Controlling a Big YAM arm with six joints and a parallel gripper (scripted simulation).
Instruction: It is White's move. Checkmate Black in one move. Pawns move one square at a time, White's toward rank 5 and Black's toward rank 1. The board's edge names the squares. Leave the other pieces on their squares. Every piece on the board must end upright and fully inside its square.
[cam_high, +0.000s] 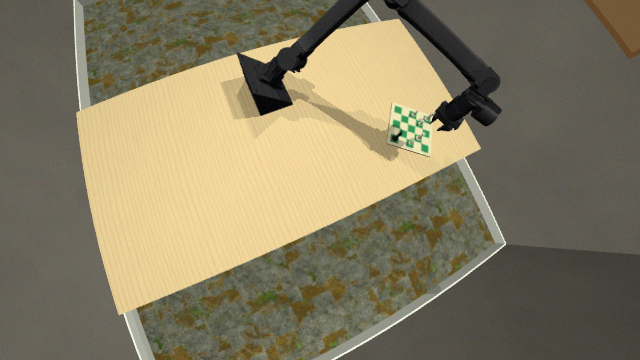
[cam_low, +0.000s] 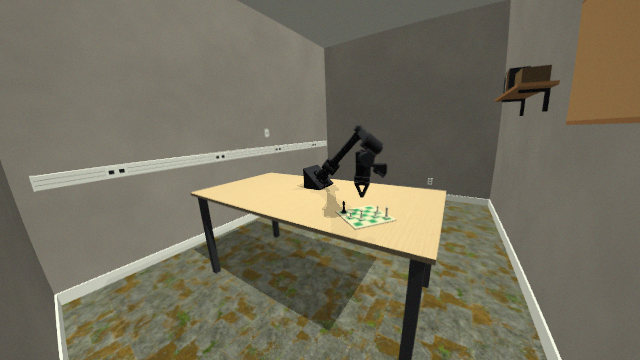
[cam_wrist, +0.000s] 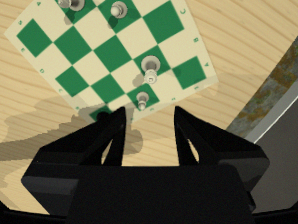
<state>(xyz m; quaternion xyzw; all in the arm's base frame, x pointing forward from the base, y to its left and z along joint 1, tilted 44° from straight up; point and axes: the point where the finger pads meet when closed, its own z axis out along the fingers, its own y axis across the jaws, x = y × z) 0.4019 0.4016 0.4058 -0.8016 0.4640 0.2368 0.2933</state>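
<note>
My gripper is now 10 cm above the white piece. Round my hand: black piece 12 cm to the right, 9 cm below, 3 cm behind; chessboard 13 cm below, 5 cm behind, 1 cm to the right.
</note>
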